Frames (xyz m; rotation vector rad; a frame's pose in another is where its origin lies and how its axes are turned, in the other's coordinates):
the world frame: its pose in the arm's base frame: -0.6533 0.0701 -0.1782 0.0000 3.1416 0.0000
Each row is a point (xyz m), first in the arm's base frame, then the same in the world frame.
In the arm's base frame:
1: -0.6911 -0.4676 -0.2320
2: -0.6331 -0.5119 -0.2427
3: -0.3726 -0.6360 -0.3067
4: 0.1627 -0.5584 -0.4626
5: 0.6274 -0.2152 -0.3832
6: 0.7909 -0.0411 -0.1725
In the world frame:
1: 0.0378 -0.5377 0.0538
2: -0.0202 -0.5820 0.0645
3: -0.2807 -0.7061 0.1285
4: -0.8160 -0.6285 0.2844
5: -1.2807 -0.2853 0.2050
6: -1.4442 -0.1112 -0.0057

